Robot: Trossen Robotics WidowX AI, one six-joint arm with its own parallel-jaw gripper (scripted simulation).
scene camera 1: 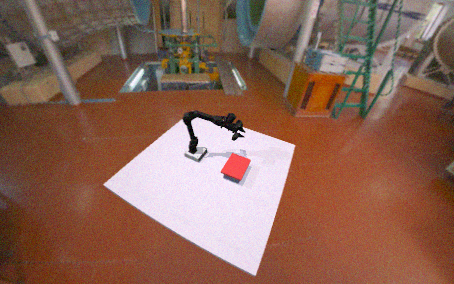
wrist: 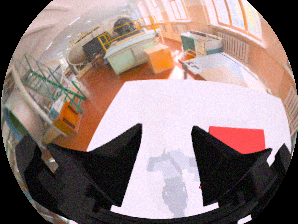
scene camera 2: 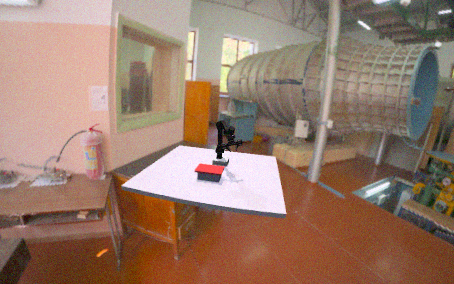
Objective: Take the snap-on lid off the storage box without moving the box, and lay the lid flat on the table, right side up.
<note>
I see my gripper (wrist: 167,128) and a red lid (wrist: 246,140).
</note>
